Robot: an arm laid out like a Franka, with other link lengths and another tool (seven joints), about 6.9 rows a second.
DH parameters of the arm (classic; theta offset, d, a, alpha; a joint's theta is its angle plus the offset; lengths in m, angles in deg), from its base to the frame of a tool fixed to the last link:
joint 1: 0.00 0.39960 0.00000 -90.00
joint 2: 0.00 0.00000 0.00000 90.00
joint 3: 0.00 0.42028 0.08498 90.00
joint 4: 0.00 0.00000 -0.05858 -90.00
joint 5: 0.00 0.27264 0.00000 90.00
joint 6: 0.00 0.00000 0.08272 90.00
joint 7: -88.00 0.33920 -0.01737 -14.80
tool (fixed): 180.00 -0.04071 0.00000 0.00
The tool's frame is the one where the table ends.
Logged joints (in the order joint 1, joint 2, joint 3, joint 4, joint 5, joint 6, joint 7), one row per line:
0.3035 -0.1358 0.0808 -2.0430 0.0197 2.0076 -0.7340
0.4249 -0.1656 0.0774 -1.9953 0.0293 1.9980 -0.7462
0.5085 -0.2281 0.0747 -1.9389 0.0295 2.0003 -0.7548
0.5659 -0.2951 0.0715 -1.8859 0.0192 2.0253 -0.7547
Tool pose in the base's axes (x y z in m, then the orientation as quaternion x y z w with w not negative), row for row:
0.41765 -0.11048 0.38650 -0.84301 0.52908 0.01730 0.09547
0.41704 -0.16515 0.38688 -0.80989 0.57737 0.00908 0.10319
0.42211 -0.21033 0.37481 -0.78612 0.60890 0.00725 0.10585
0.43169 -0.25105 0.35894 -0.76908 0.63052 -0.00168 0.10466
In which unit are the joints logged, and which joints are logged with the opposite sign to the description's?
The joints are logged in radians. Opposite sign: joint 1, joint 2.
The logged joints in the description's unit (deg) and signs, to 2 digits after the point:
-17.39 7.78 4.63 -117.06 1.13 115.03 -42.06
-24.34 9.49 4.43 -114.32 1.68 114.48 -42.75
-29.13 13.07 4.28 -111.09 1.69 114.61 -43.25
-32.42 16.91 4.10 -108.05 1.10 116.04 -43.24

